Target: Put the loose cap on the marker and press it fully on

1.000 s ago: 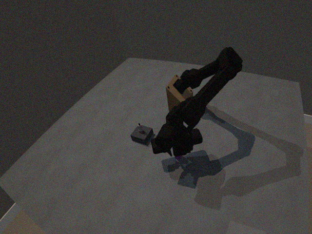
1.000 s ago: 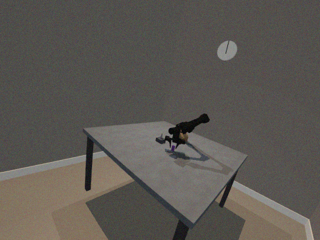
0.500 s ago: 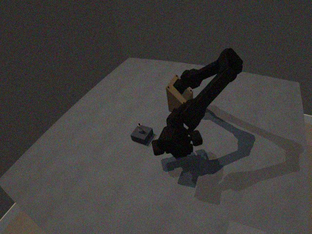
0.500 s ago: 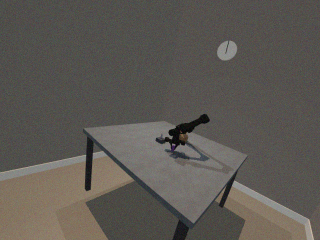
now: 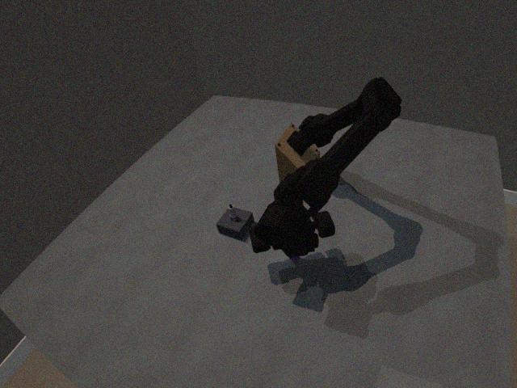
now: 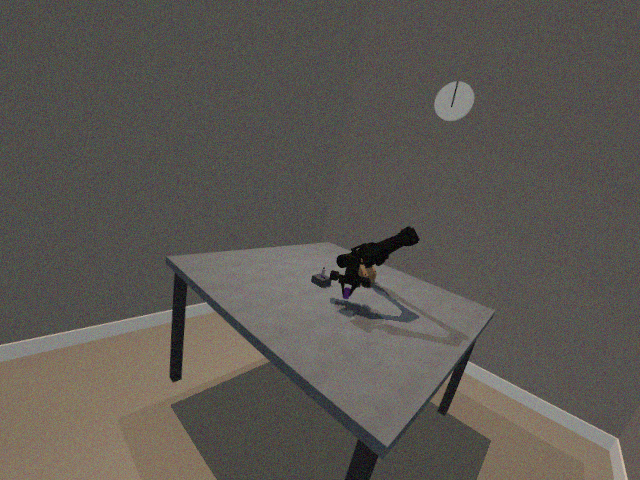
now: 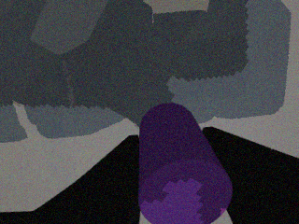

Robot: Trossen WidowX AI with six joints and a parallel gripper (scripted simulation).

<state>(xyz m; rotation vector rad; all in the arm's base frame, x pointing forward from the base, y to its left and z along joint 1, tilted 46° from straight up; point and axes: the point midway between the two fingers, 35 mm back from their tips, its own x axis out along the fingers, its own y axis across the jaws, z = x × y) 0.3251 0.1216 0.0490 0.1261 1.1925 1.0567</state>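
The marker lies 20 cm to the right of my gripper tip, 5 cm above it and 4 cm behind it. From my gripper tip the other things lie so: purple cap: 1 cm above.
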